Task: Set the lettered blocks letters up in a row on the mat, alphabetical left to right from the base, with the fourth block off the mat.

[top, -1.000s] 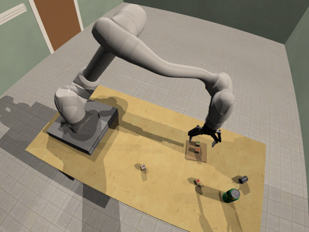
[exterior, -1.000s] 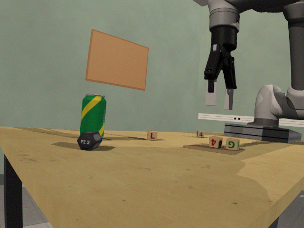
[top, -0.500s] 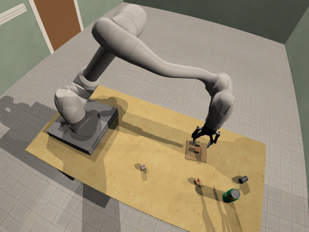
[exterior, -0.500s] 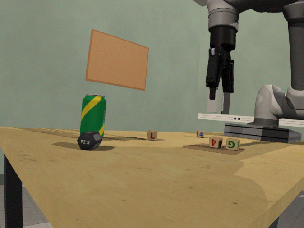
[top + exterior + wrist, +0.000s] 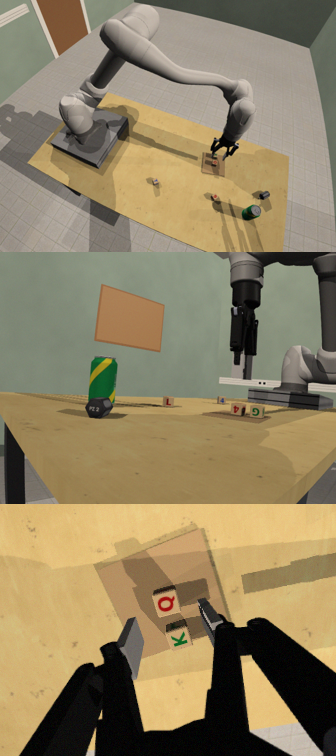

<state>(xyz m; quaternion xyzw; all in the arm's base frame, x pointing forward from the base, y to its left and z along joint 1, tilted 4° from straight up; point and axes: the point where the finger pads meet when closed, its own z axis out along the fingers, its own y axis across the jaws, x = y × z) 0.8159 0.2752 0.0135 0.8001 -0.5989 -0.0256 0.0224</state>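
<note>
The brown mat lies 120 mm below my hand. From my hand the other things lie so: yellow can: 300 mm ahead, 180 mm to the right, 60 mm below; then T block: 240 mm behind, 290 mm to the right, 110 mm below.
</note>
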